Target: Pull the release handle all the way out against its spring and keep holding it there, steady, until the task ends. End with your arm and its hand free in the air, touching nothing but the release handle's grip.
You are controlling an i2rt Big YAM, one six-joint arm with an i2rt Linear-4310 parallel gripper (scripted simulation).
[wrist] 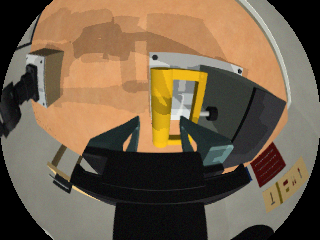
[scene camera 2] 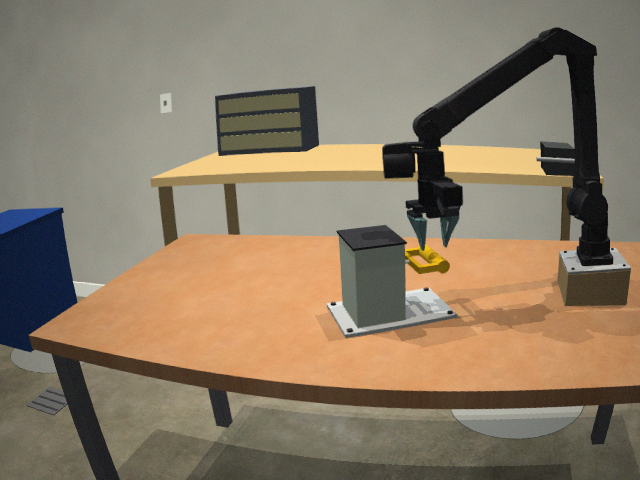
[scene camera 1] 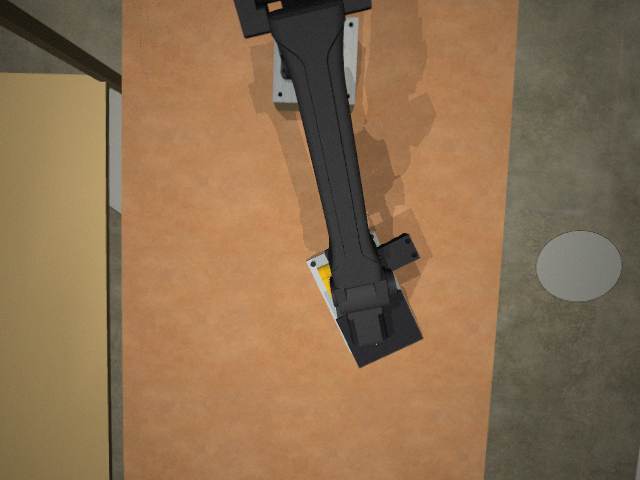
In view: the gripper point(scene camera 2: 433, 248).
The gripper shows as well in the wrist view point(wrist: 159, 119).
